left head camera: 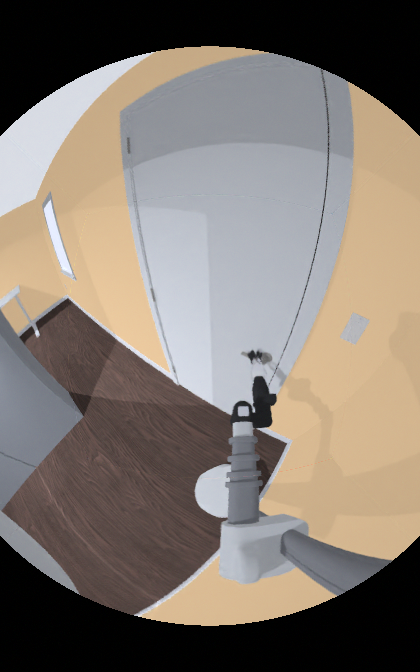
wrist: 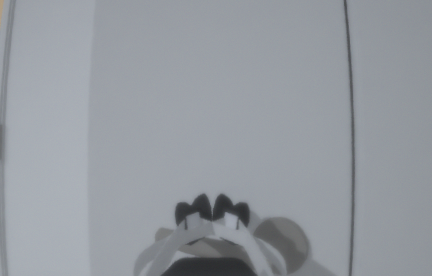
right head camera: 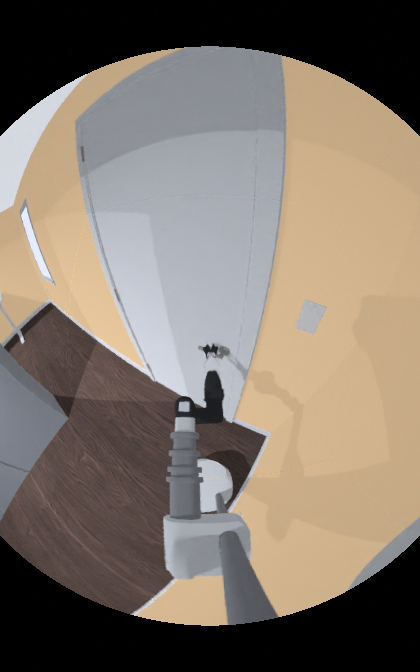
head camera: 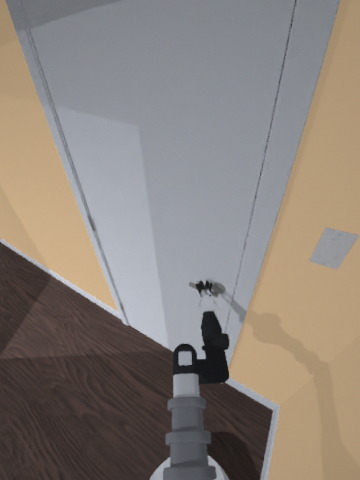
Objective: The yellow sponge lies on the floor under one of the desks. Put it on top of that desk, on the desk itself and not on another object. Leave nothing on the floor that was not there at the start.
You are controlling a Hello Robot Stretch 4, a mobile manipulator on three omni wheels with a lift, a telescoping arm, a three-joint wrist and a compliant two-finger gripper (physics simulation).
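Frame: origin at the robot's base, x ahead, y left, z up, level; millimetres.
Seen in the pictures: gripper, fingertip midpoint: [wrist: 212, 210] [head camera: 203, 281].
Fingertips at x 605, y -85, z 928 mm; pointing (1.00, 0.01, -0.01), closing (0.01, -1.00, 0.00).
A point is followed by its place in that frame.
The yellow sponge does not show in these views, and no desk top can be made out. My gripper [head camera: 204, 286] @[x 605, y -85, z 928 mm] [left head camera: 257, 355] [right head camera: 211, 349] [wrist: 212, 210] @[x 605, y -85, z 928 mm] is in front of a grey door [head camera: 200, 150] @[x 652, y -61, z 1399 mm] [left head camera: 240, 225] [right head camera: 180, 225] [wrist: 225, 100] @[x 630, y -98, z 1035 mm]. Its two dark fingertips are together, with nothing visible between them. A grey-brown door handle [head camera: 218, 288] @[x 586, y -143, z 905 mm] [wrist: 287, 242] @[x 587, y -152, z 902 mm] shows behind the fingers, its round part to their right. The fingers hide part of it, and whether they touch it cannot be told.
Orange wall [head camera: 300, 320] @[x 456, y -418, z 871 mm] [right head camera: 345, 240] stands right of the door, with a grey plate [head camera: 334, 248] @[x 463, y -393, z 1200 mm] [left head camera: 355, 328] [right head camera: 311, 317] on it. Dark wood floor [head camera: 75, 400] @[x 452, y 717, z -27 mm] [left head camera: 125, 465] lies below. A large grey surface [left head camera: 30, 425] [right head camera: 25, 430] and a thin white leg [left head camera: 27, 314] stand at the left.
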